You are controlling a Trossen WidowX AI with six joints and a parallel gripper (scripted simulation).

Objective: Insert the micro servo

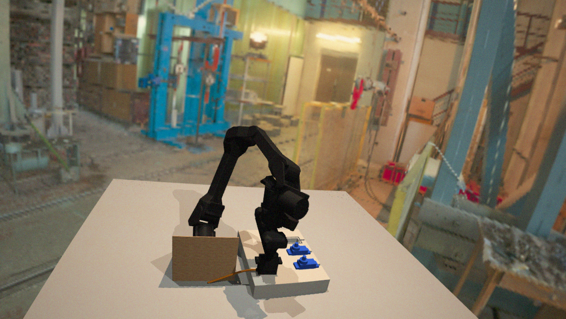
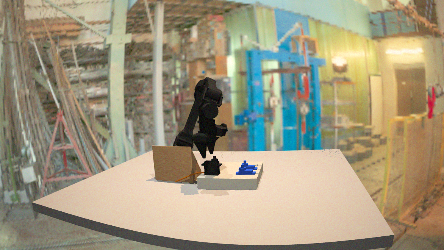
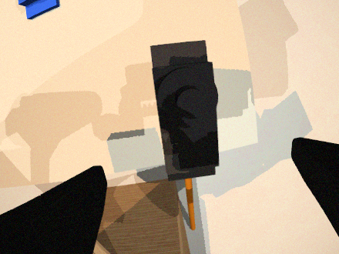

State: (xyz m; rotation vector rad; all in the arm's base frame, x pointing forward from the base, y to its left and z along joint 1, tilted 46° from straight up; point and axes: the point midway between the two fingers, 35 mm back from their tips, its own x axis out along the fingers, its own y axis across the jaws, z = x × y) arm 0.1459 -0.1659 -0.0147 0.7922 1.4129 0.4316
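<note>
The deck is 10 cm below my gripper tip, 9 cm to the left of it and 5 cm ahead of it.
</note>
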